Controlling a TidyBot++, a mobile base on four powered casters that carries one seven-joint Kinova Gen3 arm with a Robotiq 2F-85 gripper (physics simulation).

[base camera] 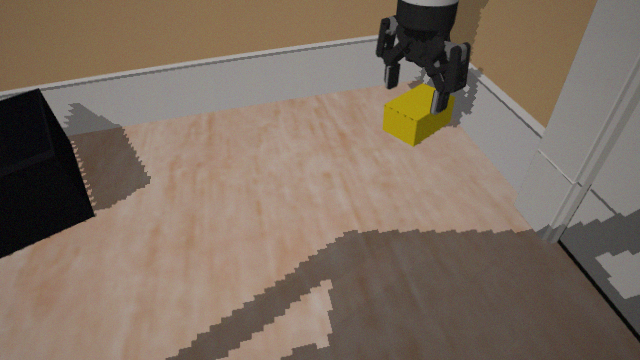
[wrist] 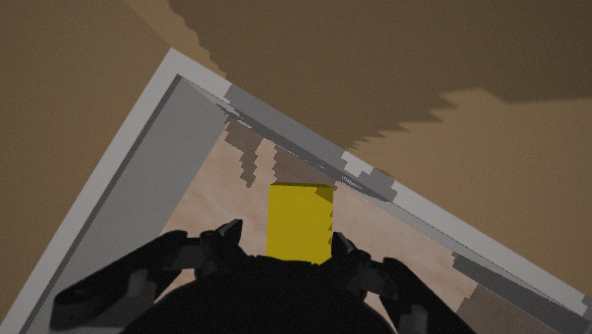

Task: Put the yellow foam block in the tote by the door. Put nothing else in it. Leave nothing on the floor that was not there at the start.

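Frame: origin at the arm's base, x ahead, y left, z up, level; metres.
Where they show: gripper, between the fingertips: (base camera: 412,99) (wrist: 286,235).
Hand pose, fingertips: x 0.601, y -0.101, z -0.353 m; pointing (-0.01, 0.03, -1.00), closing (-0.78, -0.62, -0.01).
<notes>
After its pixels a point has its place.
The yellow foam block (base camera: 400,122) @[x 0.561, y -0.079, z -0.367 m] (wrist: 300,210) @[x 0.609, y -0.127, z -0.351 m] lies on the floor near the corner of the walls. My gripper (base camera: 415,100) @[x 0.601, y -0.101, z -0.353 m] (wrist: 286,235) @[x 0.601, y -0.101, z -0.353 m] is open and empty, pointing down just above the block. In the wrist view the block shows between the fingertips, close to the right one, with a wider gap at the left one. In the base view one finger covers part of the block. The near end of the block is hidden by the gripper body in the wrist view. A tote by the door cannot be made out for certain.
A black box (base camera: 40,200) @[x 0.381, y 0.353, z -0.343 m] stands on the floor at the left, cut off by the view's edge. White baseboards (base camera: 225,82) @[x 0.653, y 0.195, z -0.346 m] (wrist: 145,130) @[x 0.730, y -0.094, z -0.310 m] run along both walls and meet behind the block. A white door frame (base camera: 565,210) @[x 0.367, y -0.225, z -0.345 m] is at the right. Shadows lie across the floor (base camera: 250,175) @[x 0.481, y 0.131, z -0.396 m].
</notes>
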